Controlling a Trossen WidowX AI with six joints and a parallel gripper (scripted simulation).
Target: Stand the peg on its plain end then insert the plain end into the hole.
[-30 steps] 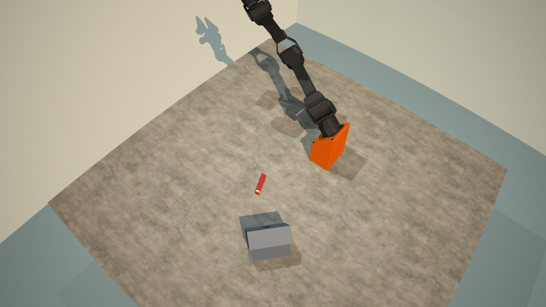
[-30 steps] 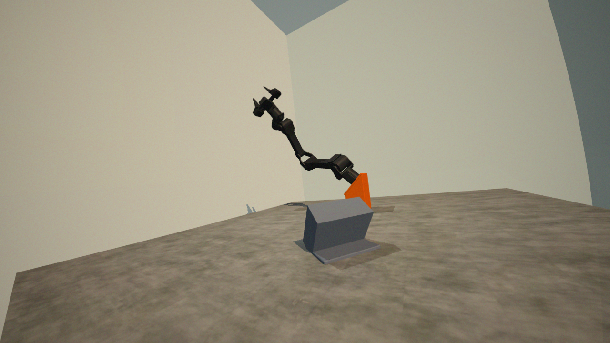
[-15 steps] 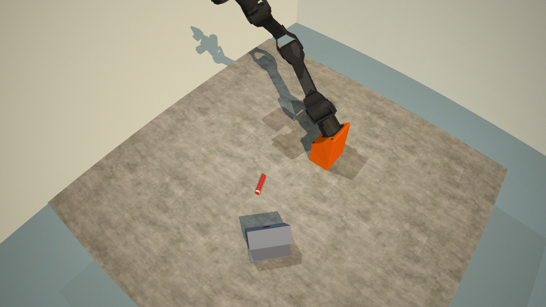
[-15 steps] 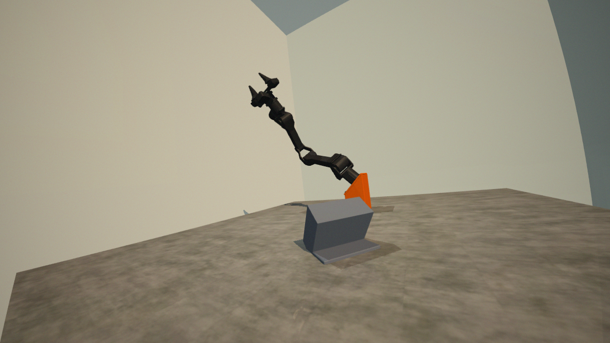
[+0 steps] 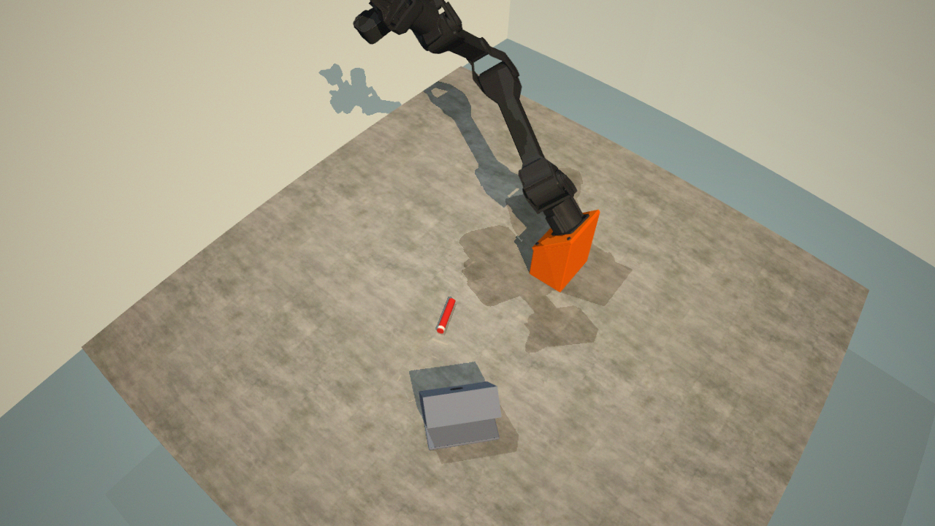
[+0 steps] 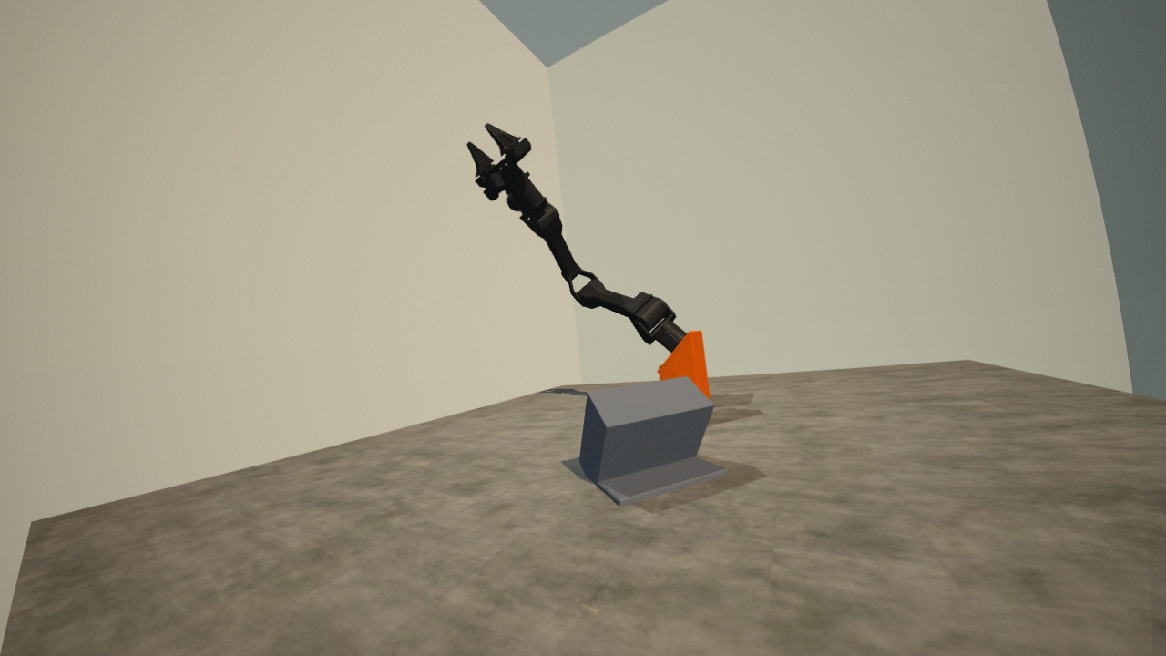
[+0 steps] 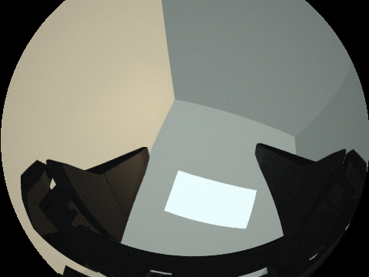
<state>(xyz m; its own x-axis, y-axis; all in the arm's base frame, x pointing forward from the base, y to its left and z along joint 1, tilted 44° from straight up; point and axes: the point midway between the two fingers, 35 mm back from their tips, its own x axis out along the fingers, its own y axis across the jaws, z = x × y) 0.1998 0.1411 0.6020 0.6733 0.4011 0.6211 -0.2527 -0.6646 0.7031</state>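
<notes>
My gripper tip is now 3 cm short of the red peg, 24 cm to the right of it and 66 cm above it. The rest, counted from my gripper tip: grey sloped panel 16 cm ahead, 40 cm to the left, 62 cm below; then grey foot plate 17 cm ahead, 42 cm to the left, 66 cm below.
</notes>
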